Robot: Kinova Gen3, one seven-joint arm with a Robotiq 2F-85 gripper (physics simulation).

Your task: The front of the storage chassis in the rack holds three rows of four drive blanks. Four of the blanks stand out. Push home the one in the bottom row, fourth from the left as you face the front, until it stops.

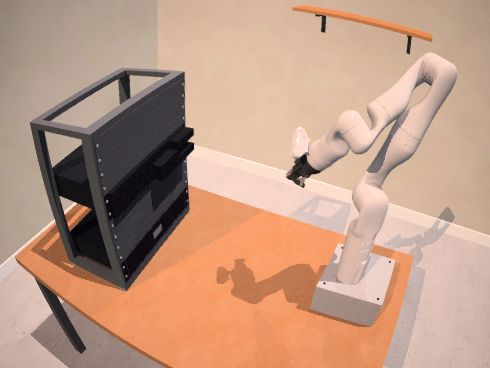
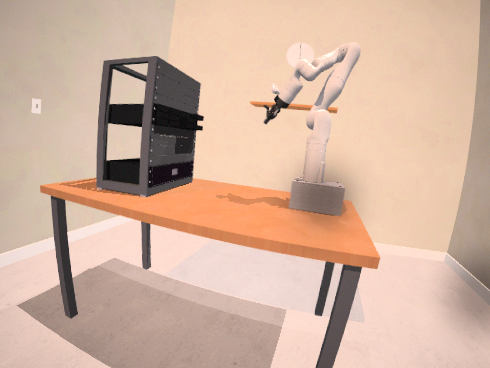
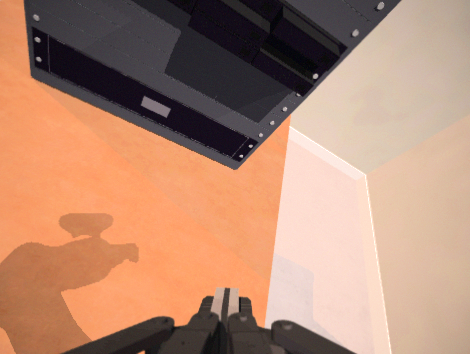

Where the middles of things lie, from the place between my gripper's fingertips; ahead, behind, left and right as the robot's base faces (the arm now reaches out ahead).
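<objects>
I see the grey rack [image 1: 131,169], and it is 7 cm below my hand, 51 cm ahead of it and 25 cm to the left of it.
</objects>
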